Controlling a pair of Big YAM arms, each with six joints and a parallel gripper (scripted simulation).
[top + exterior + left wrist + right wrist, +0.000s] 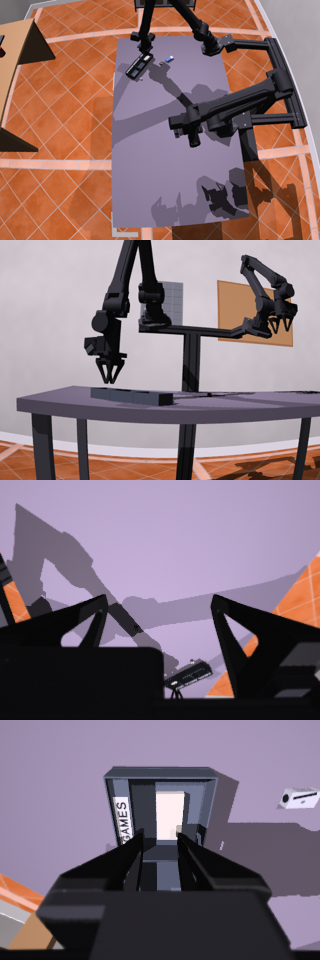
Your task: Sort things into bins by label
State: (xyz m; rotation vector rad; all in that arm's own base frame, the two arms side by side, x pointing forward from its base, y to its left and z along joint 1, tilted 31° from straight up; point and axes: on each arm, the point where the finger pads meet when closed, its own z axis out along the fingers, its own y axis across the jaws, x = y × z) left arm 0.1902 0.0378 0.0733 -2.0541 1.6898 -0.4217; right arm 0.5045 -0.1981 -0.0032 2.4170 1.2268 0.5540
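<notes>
Now: the white card 10 mm behind my right hand and 50 mm below it. From my right hand the other things lie so: bin row 40 mm ahead, 70 mm to the left, 40 mm below.
</notes>
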